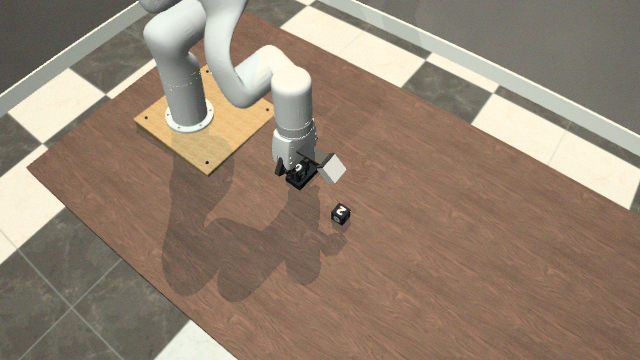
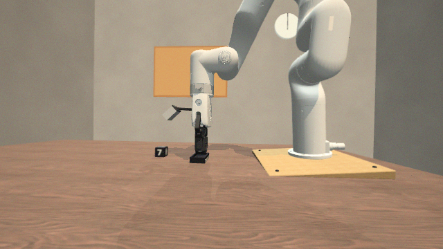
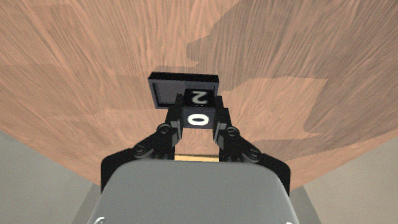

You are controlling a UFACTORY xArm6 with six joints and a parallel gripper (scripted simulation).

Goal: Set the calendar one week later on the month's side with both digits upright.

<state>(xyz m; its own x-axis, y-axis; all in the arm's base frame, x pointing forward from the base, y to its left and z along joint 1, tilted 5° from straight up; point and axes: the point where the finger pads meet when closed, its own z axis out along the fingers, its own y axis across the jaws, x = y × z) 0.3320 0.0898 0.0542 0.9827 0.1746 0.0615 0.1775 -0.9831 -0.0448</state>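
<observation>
Right now my hand is 40 mm above the black tray and 20 mm to the right of it. From my hand the other things lie so: black cube 10 mm below.
</observation>
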